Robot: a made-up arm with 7 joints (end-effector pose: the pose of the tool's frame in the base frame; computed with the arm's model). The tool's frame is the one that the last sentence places. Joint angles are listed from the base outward.
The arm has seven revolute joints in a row. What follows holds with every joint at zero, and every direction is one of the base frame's.
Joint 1 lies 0.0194 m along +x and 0.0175 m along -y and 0.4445 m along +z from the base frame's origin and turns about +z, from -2.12 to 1.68 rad.
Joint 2 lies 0.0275 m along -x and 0.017 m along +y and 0.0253 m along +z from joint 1 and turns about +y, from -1.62 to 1.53 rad.
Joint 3 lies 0.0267 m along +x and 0.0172 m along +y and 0.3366 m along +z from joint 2 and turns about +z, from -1.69 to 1.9 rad.
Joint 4 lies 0.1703 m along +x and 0.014 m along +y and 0.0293 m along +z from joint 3 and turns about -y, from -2.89 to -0.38 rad.
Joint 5 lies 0.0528 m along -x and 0.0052 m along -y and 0.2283 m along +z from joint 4 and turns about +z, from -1.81 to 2.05 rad.
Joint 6 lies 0.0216 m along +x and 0.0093 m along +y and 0.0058 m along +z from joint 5 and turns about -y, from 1.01 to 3.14 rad.
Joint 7 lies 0.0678 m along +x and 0.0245 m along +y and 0.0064 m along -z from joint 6 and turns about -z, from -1.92 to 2.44 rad.
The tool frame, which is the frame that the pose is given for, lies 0.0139 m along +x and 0.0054 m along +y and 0.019 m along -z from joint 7; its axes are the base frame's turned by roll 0.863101, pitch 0.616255 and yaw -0.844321 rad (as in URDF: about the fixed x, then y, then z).
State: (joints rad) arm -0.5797 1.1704 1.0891 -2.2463 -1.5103 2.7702 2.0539
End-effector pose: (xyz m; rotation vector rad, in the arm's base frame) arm 0.4526 0.1992 0.3872 1.5860 0.3725 -1.5577
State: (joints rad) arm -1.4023 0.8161 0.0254 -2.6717 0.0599 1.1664 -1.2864
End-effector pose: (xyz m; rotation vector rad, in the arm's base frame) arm 0.1649 -0.2582 0.3150 -2.1789 -1.6552 0.6300
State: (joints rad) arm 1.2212 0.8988 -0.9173 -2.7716 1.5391 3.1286 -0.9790
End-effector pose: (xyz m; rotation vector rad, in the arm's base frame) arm 0.3575 0.1058 0.4014 0.4754 -0.3081 -1.0334
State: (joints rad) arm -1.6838 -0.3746 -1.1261 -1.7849 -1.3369 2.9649 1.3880
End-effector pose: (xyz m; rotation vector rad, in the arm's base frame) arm -0.3316 -0.0769 0.8960 0.9928 2.3981 1.4699
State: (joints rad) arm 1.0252 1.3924 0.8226 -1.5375 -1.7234 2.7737 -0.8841
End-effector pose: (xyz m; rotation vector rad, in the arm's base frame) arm -0.1107 0.5251 0.2335 -0.0652 0.7440 2.5158
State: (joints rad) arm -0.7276 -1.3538 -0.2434 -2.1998 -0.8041 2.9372 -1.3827
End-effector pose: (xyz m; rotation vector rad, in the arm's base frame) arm -0.1044 0.0940 0.9583 -0.7894 -0.7398 -0.2502
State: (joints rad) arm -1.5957 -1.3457 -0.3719 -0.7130 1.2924 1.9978 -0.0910
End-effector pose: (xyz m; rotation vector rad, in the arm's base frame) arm -0.0161 0.5858 0.9380 0.6035 -1.7103 0.7397
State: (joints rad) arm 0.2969 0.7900 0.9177 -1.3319 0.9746 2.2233 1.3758
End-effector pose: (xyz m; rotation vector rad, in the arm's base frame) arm 0.4153 0.5274 0.6234 0.8701 1.3391 -2.4326
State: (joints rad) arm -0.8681 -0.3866 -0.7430 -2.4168 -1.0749 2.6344 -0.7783
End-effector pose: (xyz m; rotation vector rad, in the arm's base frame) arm 0.0312 -0.3132 0.7532 0.2998 0.0094 -1.1576
